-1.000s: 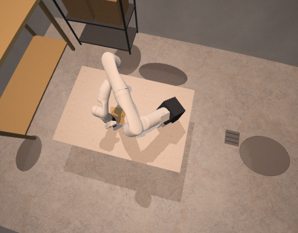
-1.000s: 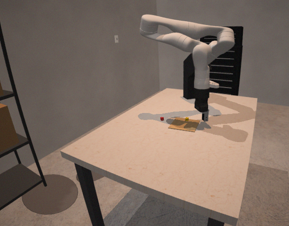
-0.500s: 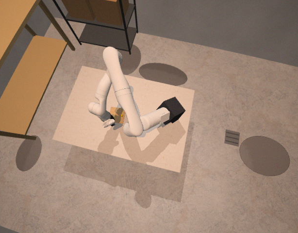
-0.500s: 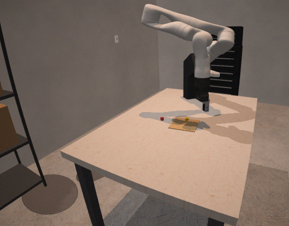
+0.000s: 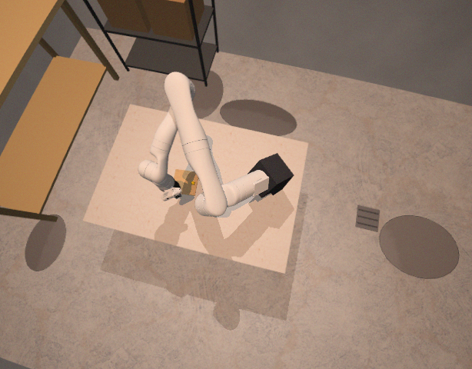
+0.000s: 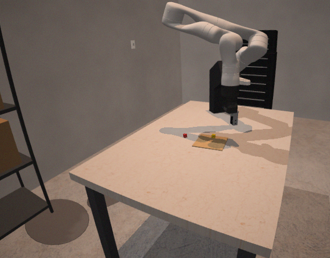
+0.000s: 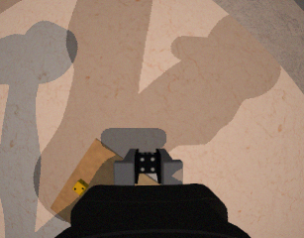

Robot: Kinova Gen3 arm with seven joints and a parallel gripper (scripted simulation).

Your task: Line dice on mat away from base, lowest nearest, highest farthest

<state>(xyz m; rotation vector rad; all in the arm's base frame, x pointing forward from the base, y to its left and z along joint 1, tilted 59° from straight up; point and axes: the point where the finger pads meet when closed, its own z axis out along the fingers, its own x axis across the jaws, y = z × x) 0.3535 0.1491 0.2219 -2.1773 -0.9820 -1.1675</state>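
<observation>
Right now my hand is 12 cm above the tan mat, 9 cm to the left of it and 5 cm short of it. Also, from my hand: black die: 1 cm below; then yellow die: 11 cm to the right, 11 cm below, 1 cm ahead; then red die: 22 cm to the right, 11 cm below, 10 cm ahead.
</observation>
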